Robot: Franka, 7 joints.
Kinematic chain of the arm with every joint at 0, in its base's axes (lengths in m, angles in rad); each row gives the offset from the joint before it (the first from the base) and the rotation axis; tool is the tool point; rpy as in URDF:
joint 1: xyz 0 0 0.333 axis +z
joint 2: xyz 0 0 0 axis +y
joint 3: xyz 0 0 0.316 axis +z
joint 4: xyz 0.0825 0 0 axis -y
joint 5: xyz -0.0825 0 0.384 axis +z
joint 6: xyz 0 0 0 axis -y
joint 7: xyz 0.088 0 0 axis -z
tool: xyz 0 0 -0.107 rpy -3.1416 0 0
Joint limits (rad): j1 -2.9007..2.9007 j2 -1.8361..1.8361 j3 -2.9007..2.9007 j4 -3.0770..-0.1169 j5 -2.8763..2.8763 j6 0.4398..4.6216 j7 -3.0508..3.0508
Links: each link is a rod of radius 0.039 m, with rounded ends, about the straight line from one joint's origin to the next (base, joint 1, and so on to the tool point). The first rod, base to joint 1, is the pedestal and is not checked.
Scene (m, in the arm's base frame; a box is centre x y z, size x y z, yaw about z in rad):
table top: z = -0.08
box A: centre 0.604 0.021 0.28 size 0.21 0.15 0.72 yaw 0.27
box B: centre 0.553 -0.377 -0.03 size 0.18 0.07 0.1 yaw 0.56
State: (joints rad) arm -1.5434 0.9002 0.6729 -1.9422 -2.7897 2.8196 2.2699
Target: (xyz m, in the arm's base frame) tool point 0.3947 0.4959 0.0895
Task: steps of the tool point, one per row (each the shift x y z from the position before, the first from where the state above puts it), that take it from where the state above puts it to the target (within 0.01 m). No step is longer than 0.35 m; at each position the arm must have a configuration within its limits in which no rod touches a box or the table.
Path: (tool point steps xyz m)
1: -0.0172 -0.1608 0.1105
2: -0.0456 -0.1129 0.1727
3: -0.0672 -0.0383 0.2102
4: -0.0800 0.0471 0.2133
5: 0.2791 0.1387 -0.0238
6: 0.1817 0.2571 -0.0110
7: 0.0369 0.3109 0.0029
8: -0.1149 0.2842 0.0168
9: 0.0665 0.0367 -0.1707
10: -0.0035 0.0496 -0.1906
11: -0.0788 0.0465 -0.1835
12: -0.1442 0.0269 -0.1484

